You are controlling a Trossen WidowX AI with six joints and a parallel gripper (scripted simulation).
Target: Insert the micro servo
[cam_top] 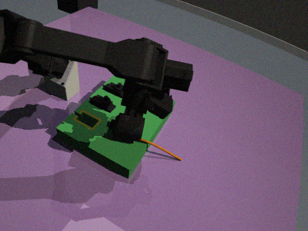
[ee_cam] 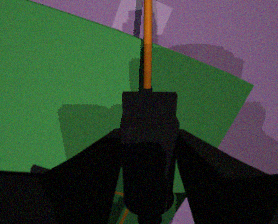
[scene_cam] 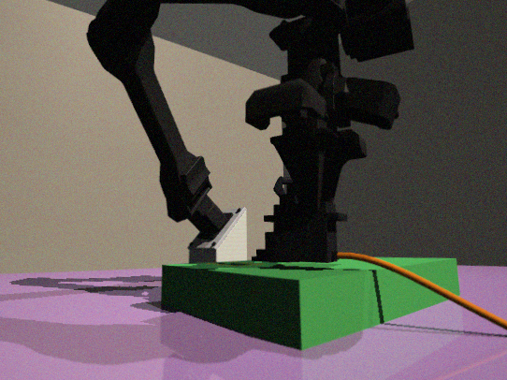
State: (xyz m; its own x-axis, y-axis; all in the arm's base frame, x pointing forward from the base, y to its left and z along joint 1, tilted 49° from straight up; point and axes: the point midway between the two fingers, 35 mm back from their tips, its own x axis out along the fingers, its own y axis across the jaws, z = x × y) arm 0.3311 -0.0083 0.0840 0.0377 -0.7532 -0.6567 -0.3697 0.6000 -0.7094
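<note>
The green deck lies 4 cm behind my gripper tip, 7 cm to the left of it and 8 cm below it.
</note>
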